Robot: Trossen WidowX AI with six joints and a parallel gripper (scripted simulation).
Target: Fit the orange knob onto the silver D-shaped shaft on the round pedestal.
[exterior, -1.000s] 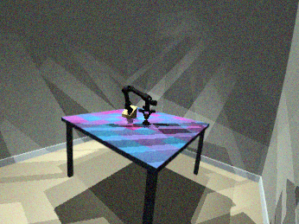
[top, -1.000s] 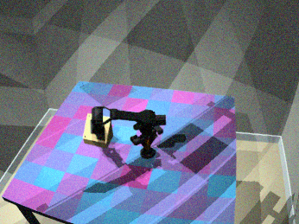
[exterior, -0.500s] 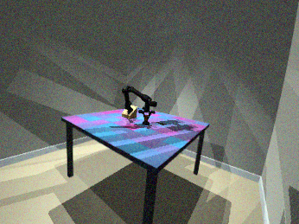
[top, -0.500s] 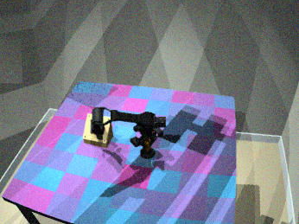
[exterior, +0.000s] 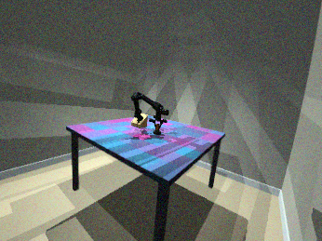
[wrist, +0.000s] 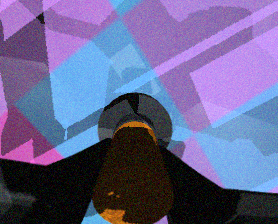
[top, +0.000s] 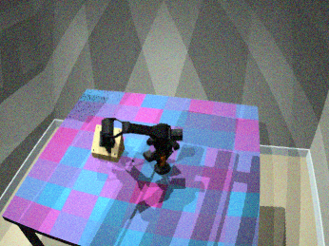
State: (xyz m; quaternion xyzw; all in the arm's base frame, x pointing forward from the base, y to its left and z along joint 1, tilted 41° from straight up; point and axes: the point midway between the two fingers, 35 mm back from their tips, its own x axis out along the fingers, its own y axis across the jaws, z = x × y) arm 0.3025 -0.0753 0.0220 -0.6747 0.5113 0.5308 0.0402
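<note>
Right now my gripper tip is 30 mm below the orange knob. Round my gripper tip: round pedestal 20 mm below.
</note>
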